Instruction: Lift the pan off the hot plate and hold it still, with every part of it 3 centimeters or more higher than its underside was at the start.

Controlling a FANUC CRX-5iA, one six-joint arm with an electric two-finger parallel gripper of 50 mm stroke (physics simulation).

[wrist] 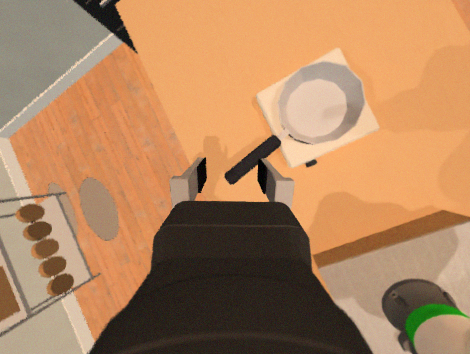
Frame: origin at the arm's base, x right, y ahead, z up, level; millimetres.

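Seen in the pictures: gripper, fingertip midpoint: (232, 169); arm's base, link origin: (415, 306).
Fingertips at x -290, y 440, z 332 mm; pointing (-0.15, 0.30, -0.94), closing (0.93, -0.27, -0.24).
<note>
Offsets run from my fingertips to a thing's top centre. "spot": to the spot under its first point. Level surfaces: height alone.
A light grey round pan (317, 107) sits on a cream square hot plate {spot: dx +294, dy +41, dz -338 mm} (367, 121) in the upper right of the wrist view. Its black handle {dx -5, dy +22, dz -246 mm} (252, 160) slants down and left from the pan, off the plate's edge. My gripper (232, 169) is open and empty, its two fingers wide apart. In the view, the handle's far end shows between the fingertips, nearer the right one, and the handle's upper part passes above the right fingertip. The handle appears to be below the fingers; the exact height gap is hard to tell. A small black knob {dx +146, dy -26, dz -352 mm} (311, 163) shows at the hot plate's lower edge.
The orange table top {dz -402 mm} (225, 65) bears the hot plate. A brown edge (390, 239) runs along the lower right, with a grey and green robot part (417, 300) beyond it. Wooden floor (115, 135) and a rack with brown round items (45, 248) lie left. A black object (107, 20) is at the upper left.
</note>
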